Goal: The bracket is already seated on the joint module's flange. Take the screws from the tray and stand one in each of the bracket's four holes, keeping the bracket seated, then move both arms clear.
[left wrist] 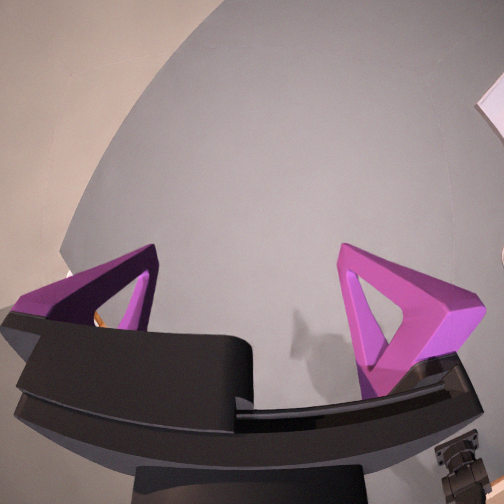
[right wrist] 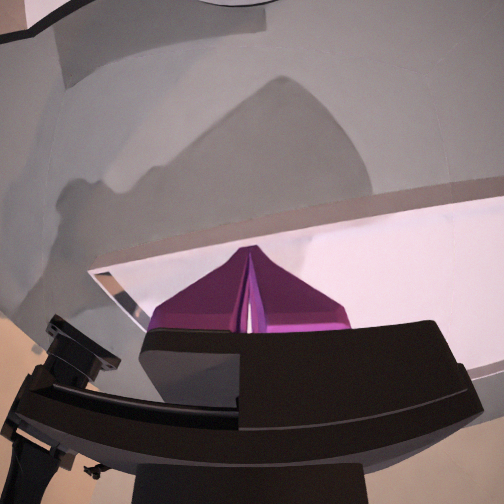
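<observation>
In the right wrist view my right gripper (right wrist: 250, 255) has its purple fingers pressed together over the white tray (right wrist: 400, 270), close above the tray floor. I see nothing between the fingertips, and no screws show; the fingers and the gripper body hide the tray's middle. In the left wrist view my left gripper (left wrist: 247, 250) is wide open and empty above the grey mat (left wrist: 280, 150). The bracket's holes are not in view.
A white corner (left wrist: 492, 112) pokes in at the right edge of the left wrist view. A pale box corner with a dark rim (right wrist: 30, 17) and a round grey edge (right wrist: 235, 2) lie at the top of the right wrist view. Dark arm parts (right wrist: 75, 350) stand at lower left.
</observation>
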